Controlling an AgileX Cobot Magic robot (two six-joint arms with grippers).
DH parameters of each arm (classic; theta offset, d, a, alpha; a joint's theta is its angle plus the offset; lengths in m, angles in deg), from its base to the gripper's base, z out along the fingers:
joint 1: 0 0.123 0 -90
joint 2: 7.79 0 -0.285 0
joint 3: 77.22 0 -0.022 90
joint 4: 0 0.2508 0 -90
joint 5: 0 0 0.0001 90
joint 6: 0 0.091 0 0
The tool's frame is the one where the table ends.
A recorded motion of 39 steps. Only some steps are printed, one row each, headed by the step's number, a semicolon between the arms.
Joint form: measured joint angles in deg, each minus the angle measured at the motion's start. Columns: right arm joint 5, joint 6, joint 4, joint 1, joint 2, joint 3; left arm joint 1, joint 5, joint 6, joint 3, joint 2, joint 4.
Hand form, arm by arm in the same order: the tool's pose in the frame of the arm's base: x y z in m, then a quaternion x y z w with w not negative. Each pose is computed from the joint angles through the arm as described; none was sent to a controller.
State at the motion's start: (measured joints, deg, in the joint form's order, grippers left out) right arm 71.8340 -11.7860 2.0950 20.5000 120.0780 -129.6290; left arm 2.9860 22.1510 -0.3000 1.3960 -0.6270 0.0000
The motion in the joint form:
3: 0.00 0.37 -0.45 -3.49 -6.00 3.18; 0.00 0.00 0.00 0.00 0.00 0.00
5: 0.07 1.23 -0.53 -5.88 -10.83 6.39; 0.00 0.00 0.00 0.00 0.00 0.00
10: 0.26 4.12 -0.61 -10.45 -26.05 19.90; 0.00 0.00 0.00 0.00 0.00 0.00
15: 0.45 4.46 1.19 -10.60 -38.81 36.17; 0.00 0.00 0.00 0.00 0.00 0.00
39: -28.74 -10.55 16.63 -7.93 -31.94 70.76; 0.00 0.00 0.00 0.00 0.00 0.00
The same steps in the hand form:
3: 0.4163 0.1299 0.3868 -0.23370 0.92310 0.02922 0.30399; 0.0522 0.0027 0.1708 -0.02319 0.80833 0.01379 0.58812
5: 0.4003 0.1069 0.4066 -0.20671 0.92521 0.02492 0.31723; 0.0522 0.0027 0.1708 -0.02319 0.80833 0.01379 0.58812
10: 0.3363 0.0619 0.4400 -0.14563 0.93243 0.01983 0.33012; 0.0522 0.0027 0.1708 -0.02319 0.80833 0.01379 0.58812
15: 0.2753 0.0531 0.4285 -0.14268 0.94286 0.03539 0.29901; 0.0522 0.0027 0.1708 -0.02319 0.80833 0.01379 0.58812
39: 0.2918 0.0855 0.2424 -0.19985 0.95136 0.11533 0.20412; 0.0522 0.0027 0.1708 -0.02319 0.80833 0.01379 0.58812

